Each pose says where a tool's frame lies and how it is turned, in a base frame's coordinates. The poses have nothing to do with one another.
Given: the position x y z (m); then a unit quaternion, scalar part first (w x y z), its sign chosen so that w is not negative.
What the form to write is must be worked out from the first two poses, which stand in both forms.
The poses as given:
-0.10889, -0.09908, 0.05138, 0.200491, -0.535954, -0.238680, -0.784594
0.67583, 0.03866, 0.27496, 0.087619, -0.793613, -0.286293, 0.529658
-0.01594, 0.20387, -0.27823, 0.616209, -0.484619, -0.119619, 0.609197
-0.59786, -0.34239, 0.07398, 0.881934, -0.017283, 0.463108, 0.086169
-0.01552, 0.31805, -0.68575, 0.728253, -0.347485, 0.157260, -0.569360
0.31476, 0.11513, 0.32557, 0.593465, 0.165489, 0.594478, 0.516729
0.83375, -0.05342, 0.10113, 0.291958, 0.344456, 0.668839, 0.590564
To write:
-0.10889, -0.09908, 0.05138, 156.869, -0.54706, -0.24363, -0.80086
0.67583, 0.03866, 0.27496, 169.947, -0.79668, -0.28740, 0.53170
-0.01594, 0.20387, -0.27823, 103.920, -0.61533, -0.15188, 0.77350
-0.59786, -0.34239, 0.07398, 56.247, -0.03667, 0.98247, 0.18280
-0.01552, 0.31805, -0.68575, 86.520, -0.50705, 0.22947, -0.83081
0.31476, 0.11513, 0.32557, 107.193, 0.20561, 0.73861, 0.64201
0.83375, -0.05342, 0.10113, 146.050, 0.36015, 0.69931, 0.61747

